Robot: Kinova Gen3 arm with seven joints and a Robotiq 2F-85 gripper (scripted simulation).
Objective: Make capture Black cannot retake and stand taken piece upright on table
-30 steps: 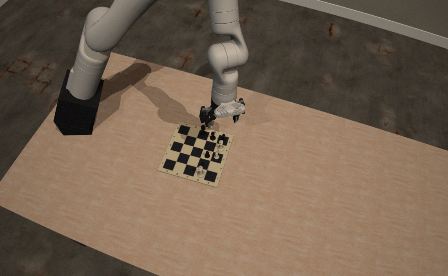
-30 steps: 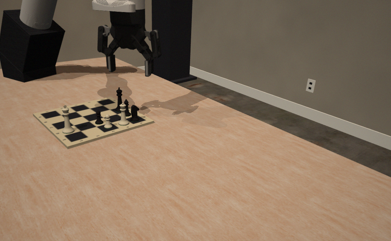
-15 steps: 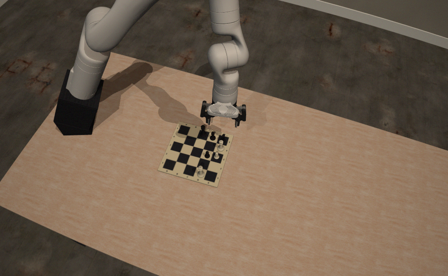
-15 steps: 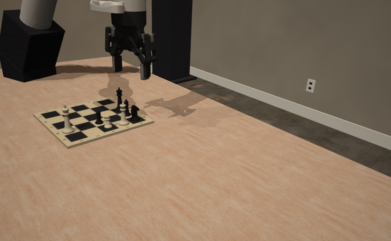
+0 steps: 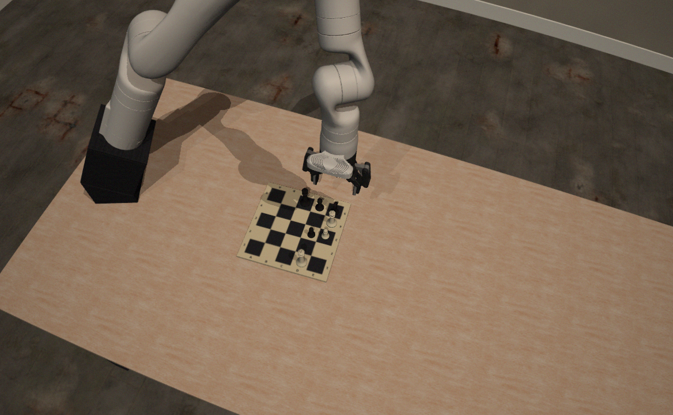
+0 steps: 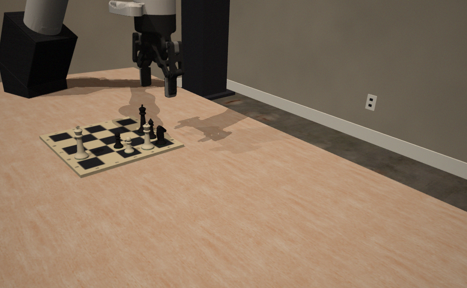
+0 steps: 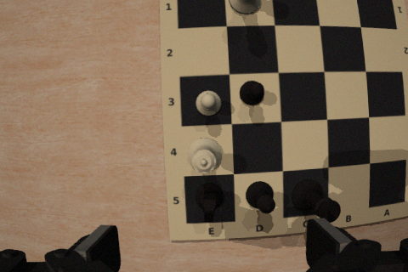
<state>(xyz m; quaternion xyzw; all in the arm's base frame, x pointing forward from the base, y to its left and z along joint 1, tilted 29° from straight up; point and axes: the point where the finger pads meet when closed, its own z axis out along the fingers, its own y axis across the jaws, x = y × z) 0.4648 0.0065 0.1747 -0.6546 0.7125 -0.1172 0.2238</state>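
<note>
My gripper is now 90 mm above the white queen and 30 mm to the left of it. From my hand the other things lie so: black pawn (100 mm below, 70 mm to the right, 40 mm behind); then white pawn (100 mm below, 70 mm to the right); then black king (90 mm below, 80 mm behind, 10 mm to the left).
</note>
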